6 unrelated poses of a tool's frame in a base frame.
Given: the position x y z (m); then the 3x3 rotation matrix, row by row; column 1 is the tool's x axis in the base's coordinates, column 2 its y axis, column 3 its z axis. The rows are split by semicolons.
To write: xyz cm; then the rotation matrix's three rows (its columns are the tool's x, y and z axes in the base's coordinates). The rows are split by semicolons. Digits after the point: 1 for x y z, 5 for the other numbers.
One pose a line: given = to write
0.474, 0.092, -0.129; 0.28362, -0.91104, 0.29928; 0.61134, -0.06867, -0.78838; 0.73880, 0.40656, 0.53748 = 47.4, 9.2, -12.9; 0.28362, -0.91104, 0.29928; 0.61134, -0.06867, -0.78838; 0.73880, 0.40656, 0.53748
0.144, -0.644, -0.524; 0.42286, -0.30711, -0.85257; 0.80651, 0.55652, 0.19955; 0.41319, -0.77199, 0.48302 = 14.4, -64.4, -52.4; 0.42286, -0.30711, -0.85257; 0.80651, 0.55652, 0.19955; 0.41319, -0.77199, 0.48302
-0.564, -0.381, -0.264; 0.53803, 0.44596, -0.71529; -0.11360, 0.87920, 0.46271; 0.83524, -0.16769, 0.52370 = -56.4, -38.1, -26.4; 0.53803, 0.44596, -0.71529; -0.11360, 0.87920, 0.46271; 0.83524, -0.16769, 0.52370
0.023, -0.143, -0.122; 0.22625, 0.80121, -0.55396; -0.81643, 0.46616, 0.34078; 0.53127, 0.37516, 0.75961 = 2.3, -14.3, -12.2; 0.22625, 0.80121, -0.55396; -0.81643, 0.46616, 0.34078; 0.53127, 0.37516, 0.75961
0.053, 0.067, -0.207; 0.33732, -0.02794, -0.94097; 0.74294, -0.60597, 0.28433; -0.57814, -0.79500, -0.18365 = 5.3, 6.7, -20.7; 0.33732, -0.02794, -0.94097; 0.74294, -0.60597, 0.28433; -0.57814, -0.79500, -0.18365
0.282, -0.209, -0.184; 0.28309, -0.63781, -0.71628; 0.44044, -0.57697, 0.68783; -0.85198, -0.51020, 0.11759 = 28.2, -20.9, -18.4; 0.28309, -0.63781, -0.71628; 0.44044, -0.57697, 0.68783; -0.85198, -0.51020, 0.11759
